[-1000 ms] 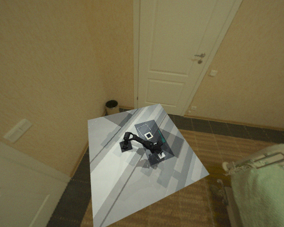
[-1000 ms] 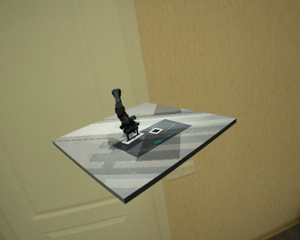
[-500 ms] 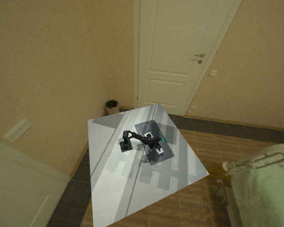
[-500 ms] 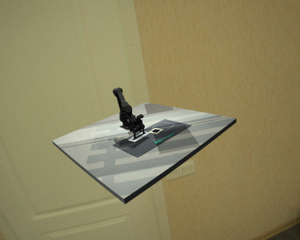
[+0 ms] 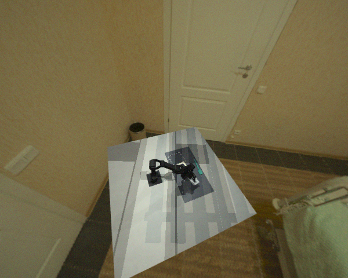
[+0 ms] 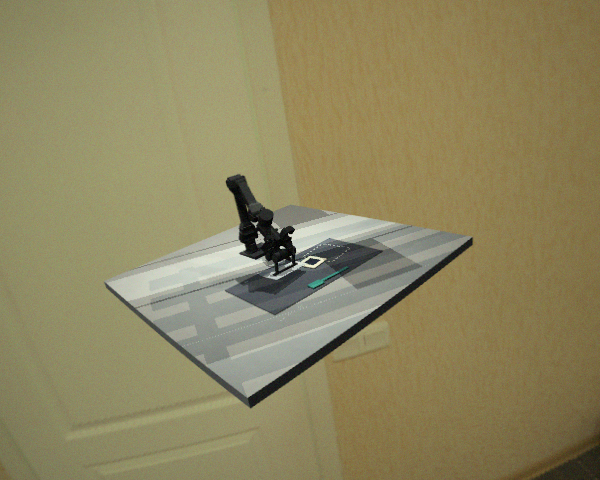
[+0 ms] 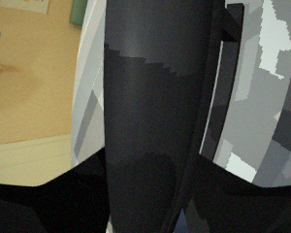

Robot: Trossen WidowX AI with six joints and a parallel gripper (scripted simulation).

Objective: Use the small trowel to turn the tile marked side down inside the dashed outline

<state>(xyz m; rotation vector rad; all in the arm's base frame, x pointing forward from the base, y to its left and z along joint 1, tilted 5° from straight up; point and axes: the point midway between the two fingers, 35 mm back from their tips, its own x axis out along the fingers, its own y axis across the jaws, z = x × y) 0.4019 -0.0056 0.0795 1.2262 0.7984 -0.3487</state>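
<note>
Now: the dark mat 110 mm below my gripper tip, 70 mm to the left of it and 30 mm behind it. From my gripper tip the other things lie so: tile 130 mm to the left, 90 mm below, 70 mm behind.
</note>
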